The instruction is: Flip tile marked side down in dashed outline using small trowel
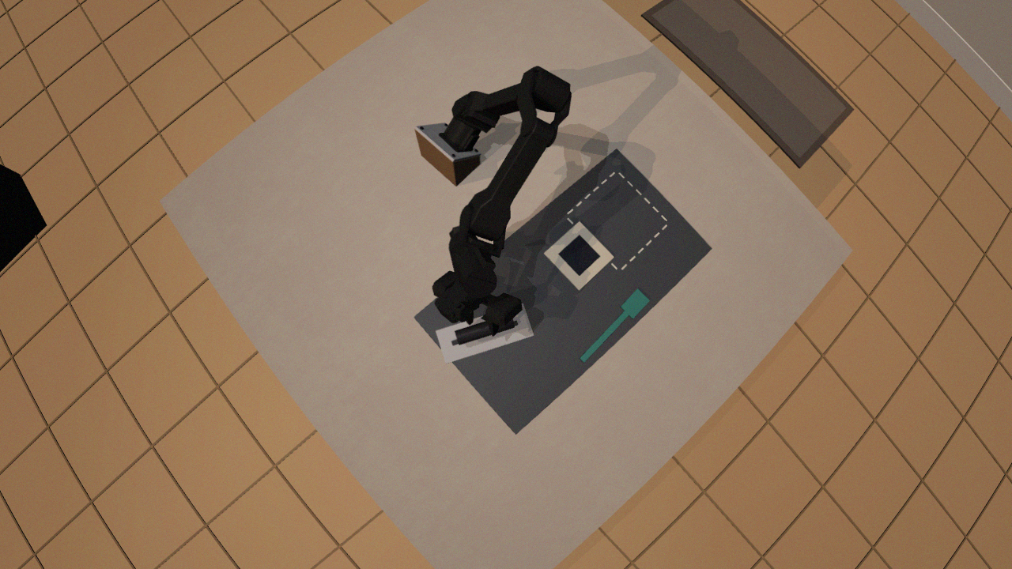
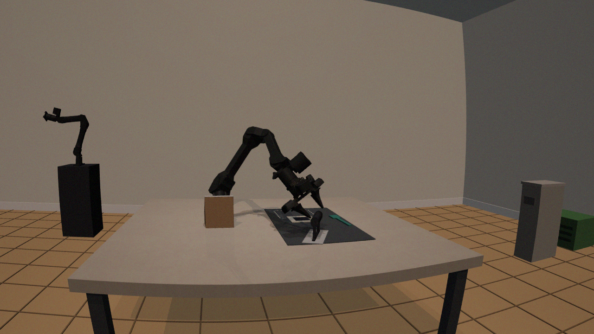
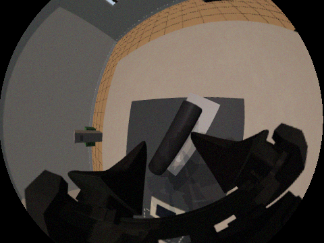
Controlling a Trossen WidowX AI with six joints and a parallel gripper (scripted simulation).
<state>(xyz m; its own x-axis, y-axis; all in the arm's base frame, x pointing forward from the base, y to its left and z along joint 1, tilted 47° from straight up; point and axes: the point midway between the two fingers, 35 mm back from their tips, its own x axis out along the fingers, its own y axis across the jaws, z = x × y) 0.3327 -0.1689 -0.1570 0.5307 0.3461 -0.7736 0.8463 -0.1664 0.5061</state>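
Now: gripper tip 23 cm to the right of the dark mat, 11 cm above it and 5 cm short of it. The rest, counted from my gripper tip: tile (28 cm to the left, 9 cm below, 2 cm ahead); green trowel (25 cm to the left, 19 cm ahead, 9 cm below).
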